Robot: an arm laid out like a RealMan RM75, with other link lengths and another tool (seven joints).
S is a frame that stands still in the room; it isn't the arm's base.
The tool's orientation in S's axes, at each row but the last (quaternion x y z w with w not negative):
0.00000, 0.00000, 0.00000, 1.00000
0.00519, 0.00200, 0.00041, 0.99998
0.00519, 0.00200, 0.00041, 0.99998
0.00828, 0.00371, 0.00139, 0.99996
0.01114, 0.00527, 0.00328, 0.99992
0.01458, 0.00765, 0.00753, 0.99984
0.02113, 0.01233, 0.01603, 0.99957
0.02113, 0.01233, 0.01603, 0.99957
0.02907, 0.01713, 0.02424, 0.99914
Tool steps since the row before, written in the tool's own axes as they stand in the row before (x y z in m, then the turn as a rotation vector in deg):
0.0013, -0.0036, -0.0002, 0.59, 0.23, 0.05
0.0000, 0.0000, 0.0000, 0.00, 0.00, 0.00
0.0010, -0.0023, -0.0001, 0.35, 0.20, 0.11
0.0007, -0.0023, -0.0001, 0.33, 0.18, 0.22
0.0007, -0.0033, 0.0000, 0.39, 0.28, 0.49
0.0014, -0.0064, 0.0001, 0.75, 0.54, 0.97
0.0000, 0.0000, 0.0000, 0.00, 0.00, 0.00
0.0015, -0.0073, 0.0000, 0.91, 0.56, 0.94
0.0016, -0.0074, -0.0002, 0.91, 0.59, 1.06
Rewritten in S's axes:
0.0013, -0.0036, -0.0002, 0.59, 0.23, 0.05
0.0000, 0.0000, 0.0000, 0.00, 0.00, 0.00
0.0010, -0.0023, -0.0001, 0.35, 0.20, 0.11
0.0007, -0.0023, -0.0001, 0.33, 0.18, 0.22
0.0007, -0.0033, -0.0001, 0.39, 0.27, 0.49
0.0015, -0.0064, -0.0001, 0.76, 0.52, 0.97
0.0000, 0.0000, 0.0000, 0.00, 0.00, 0.00
0.0017, -0.0072, -0.0003, 0.92, 0.55, 0.94
0.0019, -0.0073, -0.0007, 0.92, 0.57, 1.06

